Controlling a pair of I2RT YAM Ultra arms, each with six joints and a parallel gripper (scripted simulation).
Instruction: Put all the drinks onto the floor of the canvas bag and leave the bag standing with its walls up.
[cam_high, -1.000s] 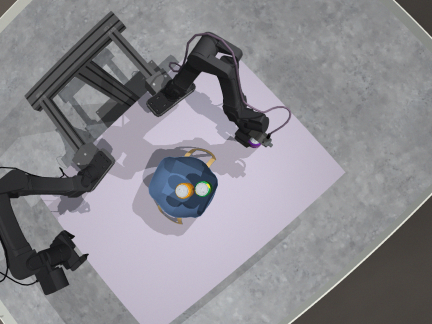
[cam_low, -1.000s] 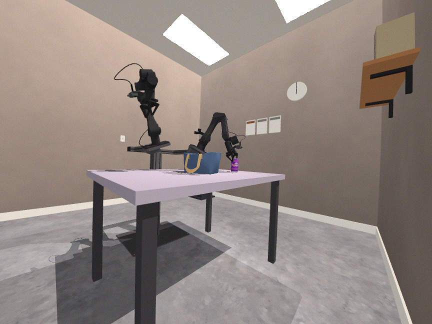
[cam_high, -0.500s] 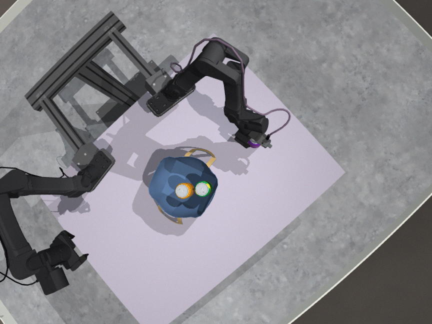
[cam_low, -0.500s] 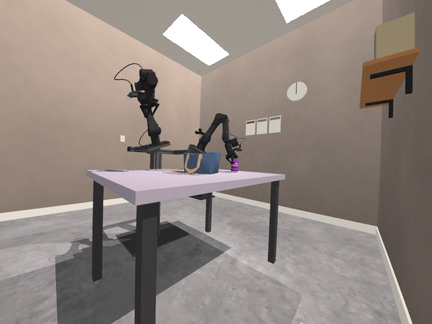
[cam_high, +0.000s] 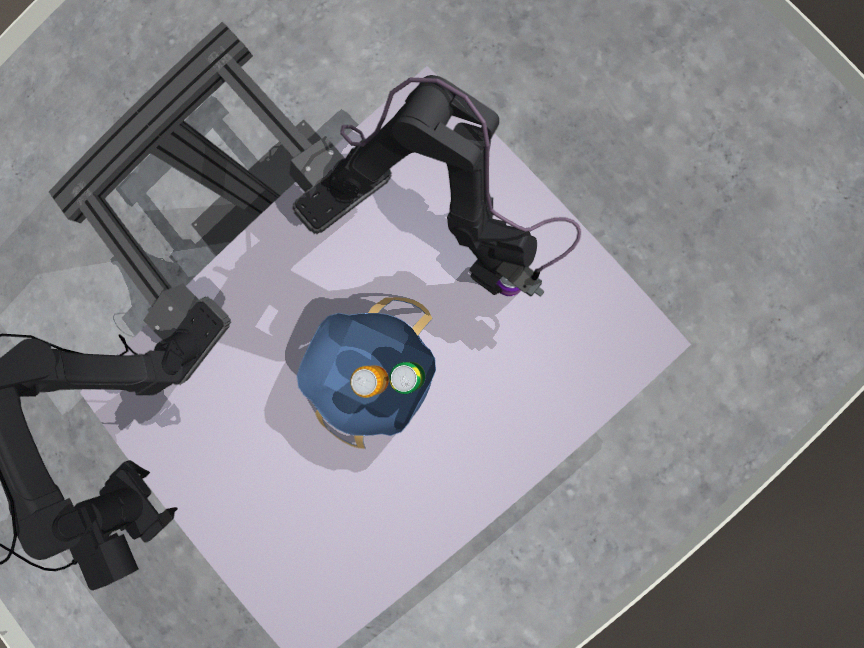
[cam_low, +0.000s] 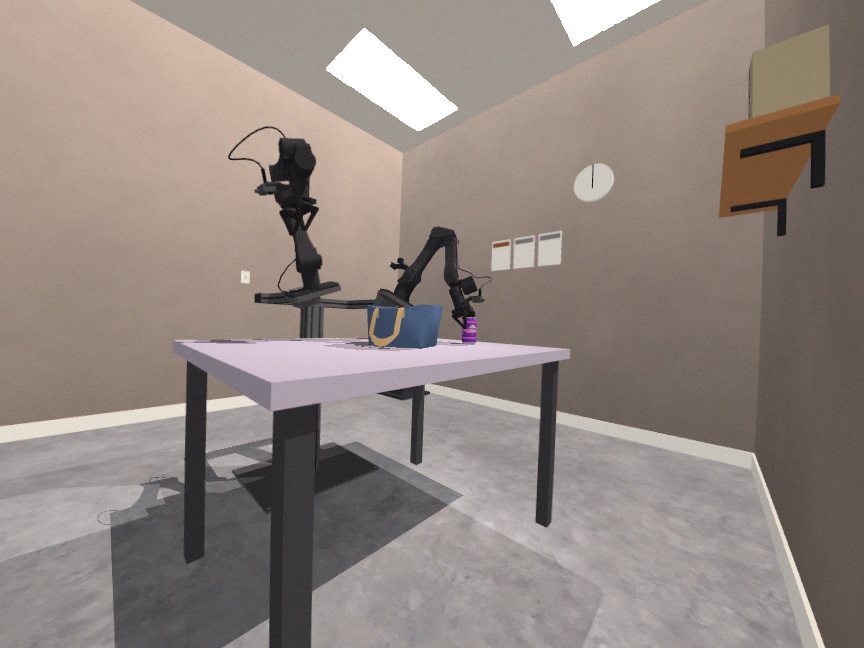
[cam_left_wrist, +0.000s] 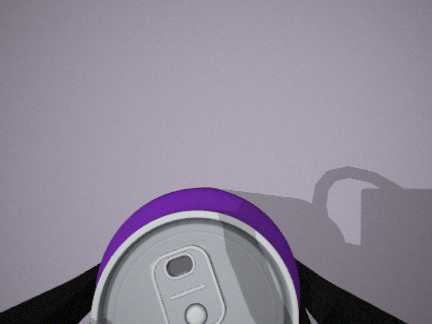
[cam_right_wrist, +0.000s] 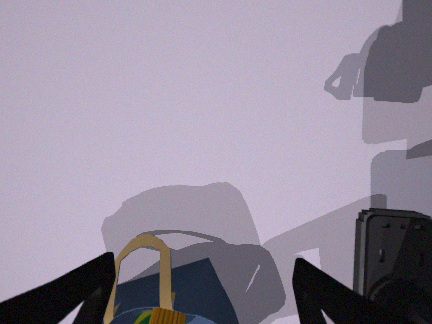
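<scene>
The purple can is 1 cm below my left hand. Round my left hand: green can (30 cm to the right, 1 cm below); orange can (37 cm to the right, 5 cm behind, 1 cm below).
</scene>
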